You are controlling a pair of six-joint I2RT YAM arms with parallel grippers.
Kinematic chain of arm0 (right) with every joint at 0, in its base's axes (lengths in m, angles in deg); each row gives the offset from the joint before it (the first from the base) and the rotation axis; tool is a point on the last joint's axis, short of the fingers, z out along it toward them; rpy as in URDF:
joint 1: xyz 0 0 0.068 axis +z
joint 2: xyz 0.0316 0.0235 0.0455 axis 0.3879 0.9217 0
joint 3: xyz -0.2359 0.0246 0.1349 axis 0.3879 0.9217 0
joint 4: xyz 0.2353 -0.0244 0.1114 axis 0.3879 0.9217 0
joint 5: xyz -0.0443 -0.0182 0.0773 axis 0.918 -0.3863 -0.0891
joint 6: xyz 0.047 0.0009 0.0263 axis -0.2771 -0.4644 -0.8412
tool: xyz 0 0 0 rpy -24 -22.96 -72.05
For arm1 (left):
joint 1: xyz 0 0 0.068 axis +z
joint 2: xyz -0.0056 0.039 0.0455 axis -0.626 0.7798 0
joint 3: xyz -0.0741 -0.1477 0.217 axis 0.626 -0.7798 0
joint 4: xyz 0.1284 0.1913 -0.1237 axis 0.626 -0.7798 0
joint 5: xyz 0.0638 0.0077 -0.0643 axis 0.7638 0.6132 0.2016
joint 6: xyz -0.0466 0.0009 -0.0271 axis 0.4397 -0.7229 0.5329
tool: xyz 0 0 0 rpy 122.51 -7.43 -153.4
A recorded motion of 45 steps. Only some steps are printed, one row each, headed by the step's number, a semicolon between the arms.
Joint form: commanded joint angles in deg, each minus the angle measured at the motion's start. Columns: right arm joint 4, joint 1, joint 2, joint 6, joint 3, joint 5; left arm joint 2, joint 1, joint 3, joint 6, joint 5, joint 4.
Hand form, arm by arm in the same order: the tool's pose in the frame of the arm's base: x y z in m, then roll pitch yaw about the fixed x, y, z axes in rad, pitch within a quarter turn. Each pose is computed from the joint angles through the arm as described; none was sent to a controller.
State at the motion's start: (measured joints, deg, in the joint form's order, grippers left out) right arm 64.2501 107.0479 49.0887 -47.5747 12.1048 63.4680; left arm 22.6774 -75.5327 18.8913 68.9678 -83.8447 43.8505
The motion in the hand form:
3: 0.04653 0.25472 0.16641 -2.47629 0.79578 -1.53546; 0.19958 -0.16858 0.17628 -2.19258 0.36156 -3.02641
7: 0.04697 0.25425 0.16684 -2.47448 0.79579 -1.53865; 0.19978 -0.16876 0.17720 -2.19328 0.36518 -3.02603
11: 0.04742 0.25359 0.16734 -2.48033 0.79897 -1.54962; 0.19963 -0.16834 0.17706 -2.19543 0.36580 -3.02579
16: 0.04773 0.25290 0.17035 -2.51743 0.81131 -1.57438; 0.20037 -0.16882 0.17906 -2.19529 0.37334 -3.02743
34: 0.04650 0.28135 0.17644 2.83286 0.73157 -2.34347; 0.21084 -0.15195 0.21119 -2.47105 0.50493 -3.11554
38: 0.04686 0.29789 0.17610 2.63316 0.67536 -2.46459; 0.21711 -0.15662 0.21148 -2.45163 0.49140 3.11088
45: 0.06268 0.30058 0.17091 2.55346 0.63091 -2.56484; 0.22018 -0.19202 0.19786 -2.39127 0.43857 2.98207
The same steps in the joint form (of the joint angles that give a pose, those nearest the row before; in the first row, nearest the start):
3: 1.68 -0.38 -1.15 -1.33 -0.57 0.99; -0.98 0.10 1.19 -0.49 0.03 -1.48
7: 1.86 -0.46 -1.30 -1.40 -0.57 1.16; -1.07 0.08 1.35 -0.60 0.18 -1.65
11: 2.17 -0.58 -1.52 -1.84 -0.57 1.21; -1.15 0.12 1.30 -0.69 0.25 -1.77
16: 3.33 -0.81 -2.28 -2.95 -0.92 -0.07; -1.25 0.12 1.69 -1.01 0.35 -2.08
34: 11.37 -2.70 3.07 -34.10 -9.39 -23.86; -4.65 3.28 10.56 -14.75 9.84 -22.70
38: 7.38 -3.10 6.48 -39.79 -11.44 -30.63; -2.38 3.66 12.36 -17.02 6.06 -23.09
45: 4.91 -6.30 8.34 -42.86 -11.54 -33.77; 5.20 -1.19 15.16 -17.17 0.22 -19.43

